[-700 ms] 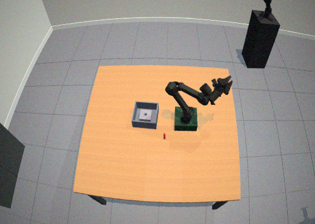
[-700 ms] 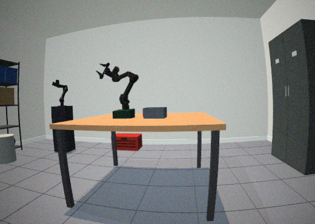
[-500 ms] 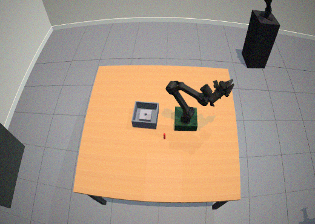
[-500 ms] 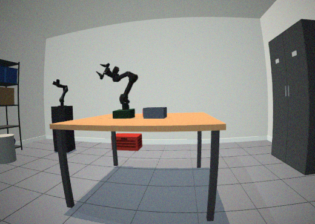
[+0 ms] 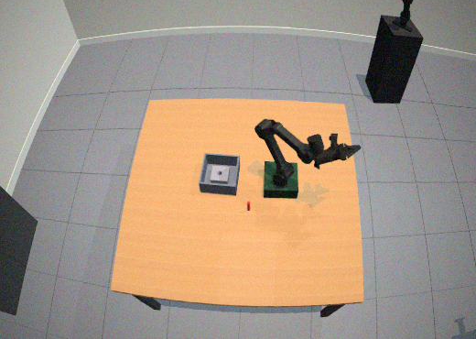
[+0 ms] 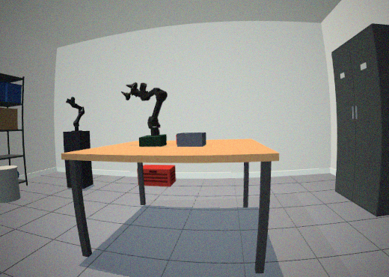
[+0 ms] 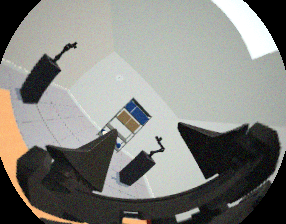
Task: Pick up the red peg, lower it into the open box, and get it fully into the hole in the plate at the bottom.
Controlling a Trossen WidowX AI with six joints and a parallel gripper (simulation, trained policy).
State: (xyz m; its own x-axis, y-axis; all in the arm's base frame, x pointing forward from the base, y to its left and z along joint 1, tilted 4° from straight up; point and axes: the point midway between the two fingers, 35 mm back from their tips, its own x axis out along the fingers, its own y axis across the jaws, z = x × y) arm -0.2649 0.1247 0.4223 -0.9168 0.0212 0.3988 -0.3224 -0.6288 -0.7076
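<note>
Right now the red peg is 480 mm ahead of my gripper tip and 470 mm below it. From my gripper tip the other things lie so: grey box: 620 mm ahead, 190 mm to the right, 490 mm below; pale plate: 620 mm ahead, 190 mm to the right, 470 mm below.
</note>
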